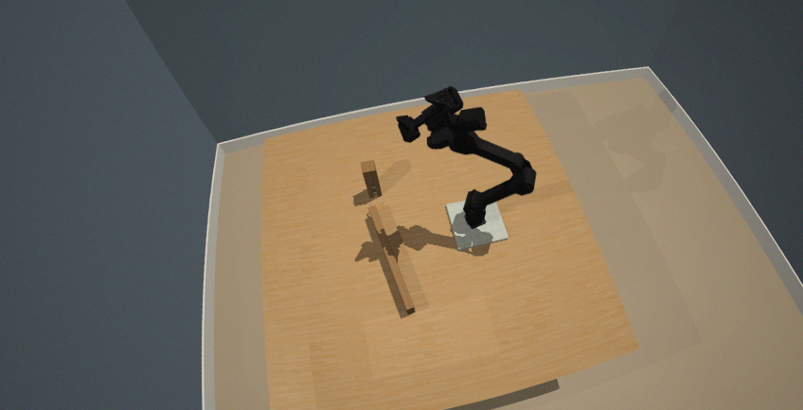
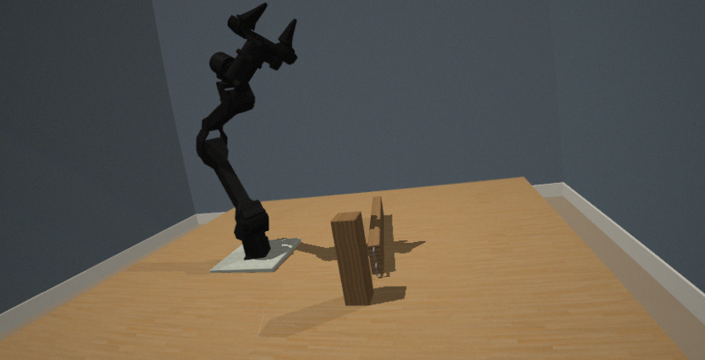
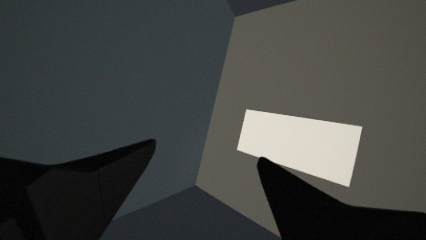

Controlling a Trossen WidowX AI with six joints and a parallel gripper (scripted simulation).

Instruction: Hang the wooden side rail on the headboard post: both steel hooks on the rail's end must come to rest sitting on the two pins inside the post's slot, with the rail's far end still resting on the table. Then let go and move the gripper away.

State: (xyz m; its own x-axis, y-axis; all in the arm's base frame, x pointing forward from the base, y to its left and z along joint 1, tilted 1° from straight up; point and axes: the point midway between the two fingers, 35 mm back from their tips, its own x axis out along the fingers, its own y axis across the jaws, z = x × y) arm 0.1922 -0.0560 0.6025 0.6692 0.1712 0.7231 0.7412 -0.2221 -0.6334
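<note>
Now: gripper tip 56 cm above the wooden headboard post, 23 cm to the left of it and 10 cm short of it.
</note>
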